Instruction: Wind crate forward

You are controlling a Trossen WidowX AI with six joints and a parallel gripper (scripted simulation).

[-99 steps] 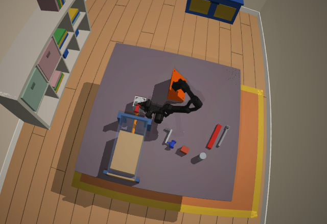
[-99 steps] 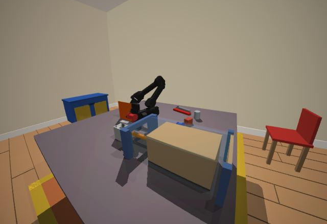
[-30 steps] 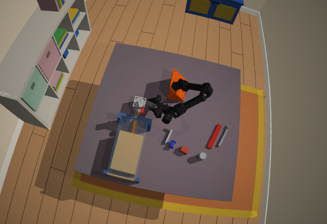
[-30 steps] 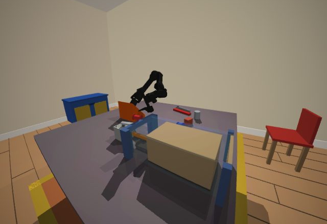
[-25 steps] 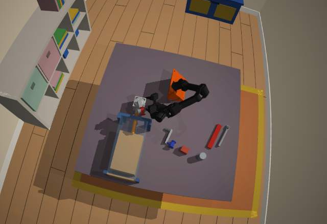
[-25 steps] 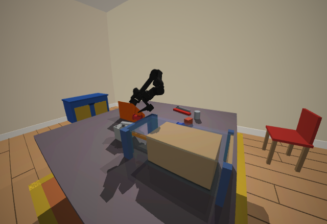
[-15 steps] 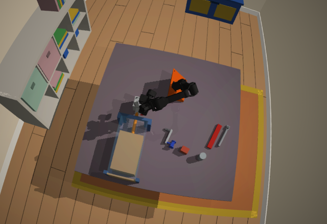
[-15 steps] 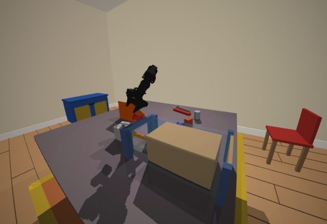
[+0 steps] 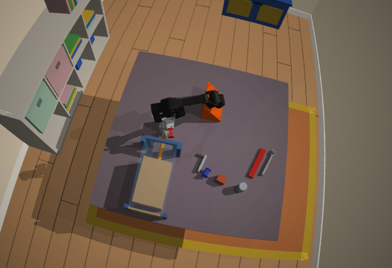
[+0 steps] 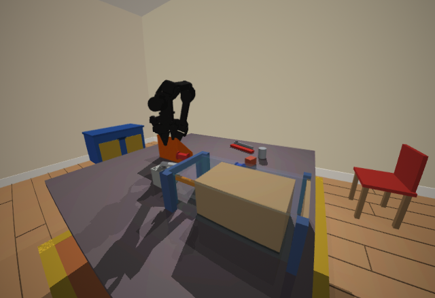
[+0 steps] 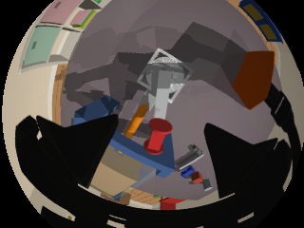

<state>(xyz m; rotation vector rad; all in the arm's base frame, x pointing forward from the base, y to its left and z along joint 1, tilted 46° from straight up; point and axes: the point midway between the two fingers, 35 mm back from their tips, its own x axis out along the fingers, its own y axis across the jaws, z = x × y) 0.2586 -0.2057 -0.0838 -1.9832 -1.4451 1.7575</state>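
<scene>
The winch handle lies 2 cm ahead of my gripper tip, 1 cm to the left of it and 11 cm below it. Round my gripper tip: blue frame: 12 cm ahead, 1 cm to the right, 11 cm below; then grey winch: 5 cm behind, 3 cm to the right, 19 cm below; then red grip: 5 cm ahead, 3 cm to the left, 8 cm below.
</scene>
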